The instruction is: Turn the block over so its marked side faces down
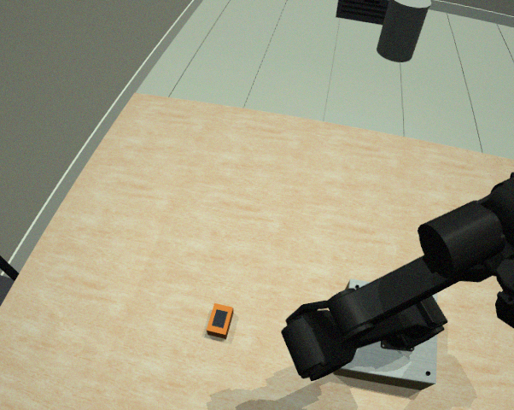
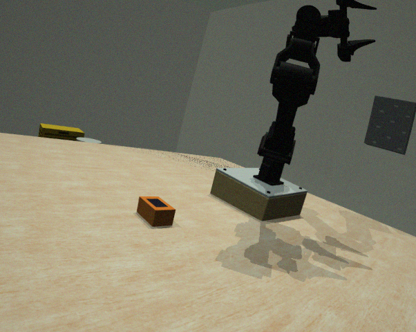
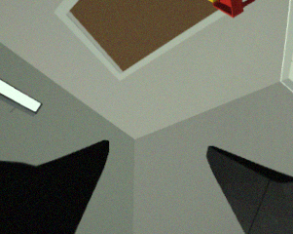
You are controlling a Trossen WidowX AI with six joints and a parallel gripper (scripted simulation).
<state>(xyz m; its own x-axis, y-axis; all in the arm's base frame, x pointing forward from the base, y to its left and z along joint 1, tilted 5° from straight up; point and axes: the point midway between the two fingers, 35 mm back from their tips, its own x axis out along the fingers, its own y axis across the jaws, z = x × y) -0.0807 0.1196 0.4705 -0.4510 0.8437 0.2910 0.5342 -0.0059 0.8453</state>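
My gripper tip is now 530 mm above the orange block, 410 mm short of it and 160 mm to the left of it.
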